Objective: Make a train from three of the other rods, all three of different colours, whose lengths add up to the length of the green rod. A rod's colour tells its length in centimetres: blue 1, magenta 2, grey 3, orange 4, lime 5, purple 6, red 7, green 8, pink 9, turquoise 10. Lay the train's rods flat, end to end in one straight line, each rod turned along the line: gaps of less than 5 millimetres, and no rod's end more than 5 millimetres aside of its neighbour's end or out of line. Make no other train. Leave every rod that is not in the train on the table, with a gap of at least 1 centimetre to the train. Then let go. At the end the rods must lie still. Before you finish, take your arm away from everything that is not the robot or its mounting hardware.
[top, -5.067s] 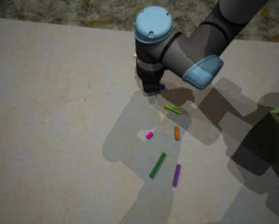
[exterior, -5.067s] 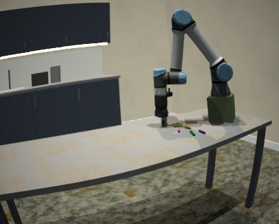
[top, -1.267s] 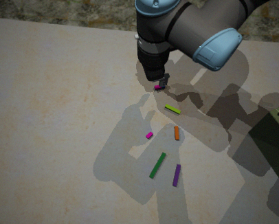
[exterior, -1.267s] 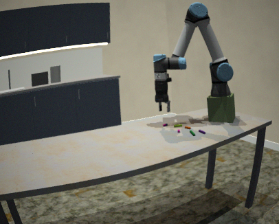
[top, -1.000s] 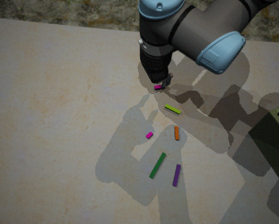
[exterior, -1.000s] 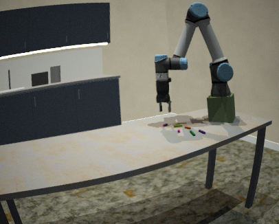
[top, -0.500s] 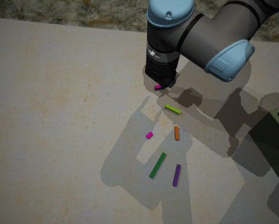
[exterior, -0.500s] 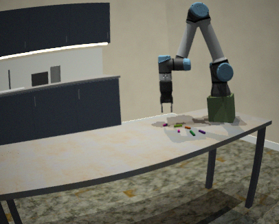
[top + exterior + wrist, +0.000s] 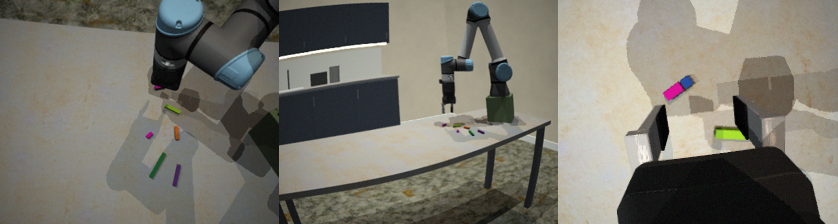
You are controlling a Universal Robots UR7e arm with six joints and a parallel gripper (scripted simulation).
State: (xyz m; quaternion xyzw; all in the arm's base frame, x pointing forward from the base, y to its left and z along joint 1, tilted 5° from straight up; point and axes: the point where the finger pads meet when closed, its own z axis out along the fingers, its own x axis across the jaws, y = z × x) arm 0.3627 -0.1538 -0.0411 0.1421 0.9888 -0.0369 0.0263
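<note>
Right now the lime rod is 90 mm below my hand, 60 mm to the left of it and 30 mm behind it. The rest, counted from my hand: blue rod (90 mm below, 20 mm to the right); then orange rod (130 mm to the left, 90 mm below, 30 mm behind); then green rod (230 mm to the left, 90 mm below, 20 mm ahead).
</note>
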